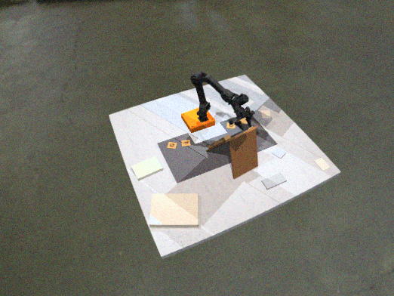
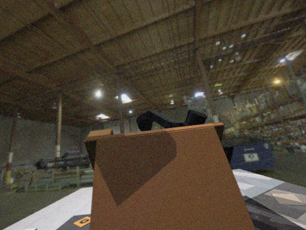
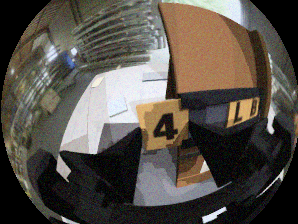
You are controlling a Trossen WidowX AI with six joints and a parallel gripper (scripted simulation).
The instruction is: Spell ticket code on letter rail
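Now: gripper tip 40 mm past the white ticket, 110 mm to the left of it and 80 mm above it. From my gripper tip the other things lie so: dark mat (140 mm behind, 170 mm to the right, 160 mm below); then grey plate (350 mm ahead, 160 mm below).
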